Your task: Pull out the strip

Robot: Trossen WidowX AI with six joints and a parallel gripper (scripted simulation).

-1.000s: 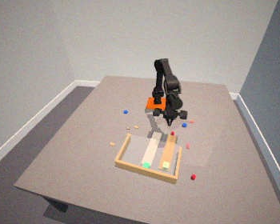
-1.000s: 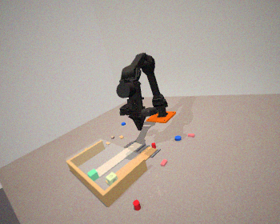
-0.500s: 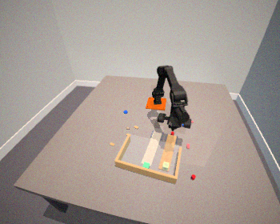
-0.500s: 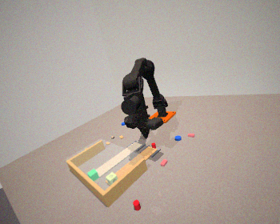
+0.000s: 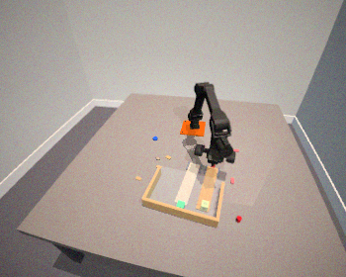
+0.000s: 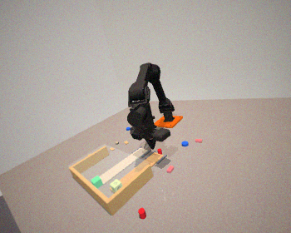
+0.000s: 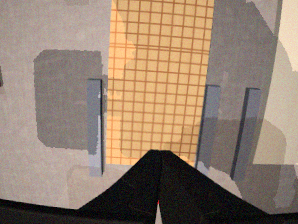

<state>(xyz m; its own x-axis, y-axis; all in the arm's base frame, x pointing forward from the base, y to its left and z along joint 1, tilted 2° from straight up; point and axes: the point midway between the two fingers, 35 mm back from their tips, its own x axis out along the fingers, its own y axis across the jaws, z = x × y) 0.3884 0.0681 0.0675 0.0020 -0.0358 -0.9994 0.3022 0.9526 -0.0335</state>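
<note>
Now: the gridded strip 10 cm ahead of my gripper tip, 3 cm to the right of it and 5 cm below it. Also, from my gripper tip: labelled cube (20 cm ahead, 6 cm to the right, 3 cm below).
</note>
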